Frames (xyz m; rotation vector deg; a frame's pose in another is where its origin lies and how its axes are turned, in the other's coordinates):
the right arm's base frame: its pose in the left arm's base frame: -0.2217 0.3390 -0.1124 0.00 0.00 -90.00
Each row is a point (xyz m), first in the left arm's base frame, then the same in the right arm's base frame.
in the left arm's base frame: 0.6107 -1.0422 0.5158
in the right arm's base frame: 1.3812 0.8324 0.6282
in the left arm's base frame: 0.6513 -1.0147 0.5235
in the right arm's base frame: 1.3537 0.8730 0.6359
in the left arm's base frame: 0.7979 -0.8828 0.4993
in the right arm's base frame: 1.2218 1.0196 0.6117
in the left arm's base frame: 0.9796 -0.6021 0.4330
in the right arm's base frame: 0.9411 1.2013 0.5454
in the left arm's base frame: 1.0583 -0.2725 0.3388
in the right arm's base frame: 0.6115 1.2800 0.4512
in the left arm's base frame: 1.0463 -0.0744 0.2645
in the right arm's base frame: 0.4134 1.2680 0.3769
